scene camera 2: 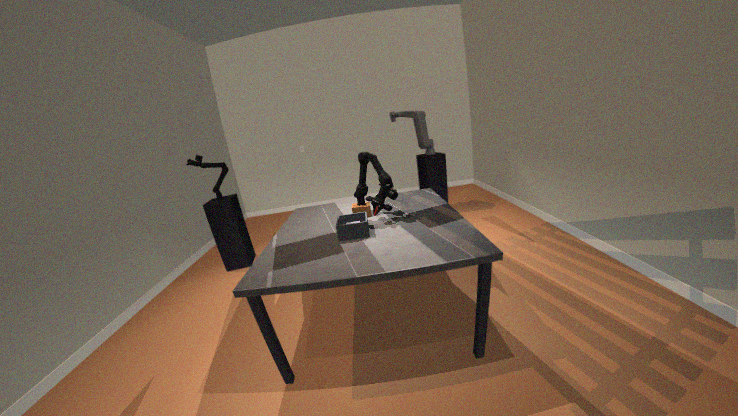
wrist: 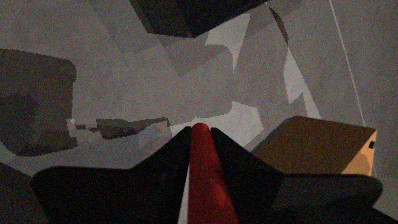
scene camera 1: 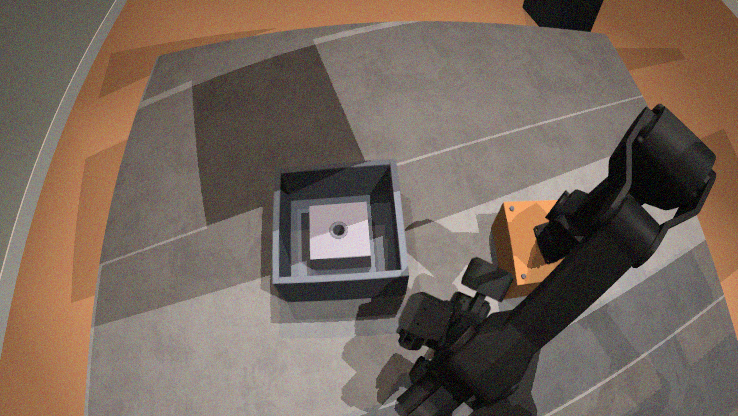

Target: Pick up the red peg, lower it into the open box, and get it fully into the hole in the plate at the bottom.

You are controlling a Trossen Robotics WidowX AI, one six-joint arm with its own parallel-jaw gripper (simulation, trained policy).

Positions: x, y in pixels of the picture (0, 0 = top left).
Scene:
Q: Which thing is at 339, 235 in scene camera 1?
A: A light grey plate.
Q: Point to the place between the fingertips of the gripper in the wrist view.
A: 200, 132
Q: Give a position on a dark box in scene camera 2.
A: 345, 231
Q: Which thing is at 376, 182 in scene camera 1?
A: A dark box.

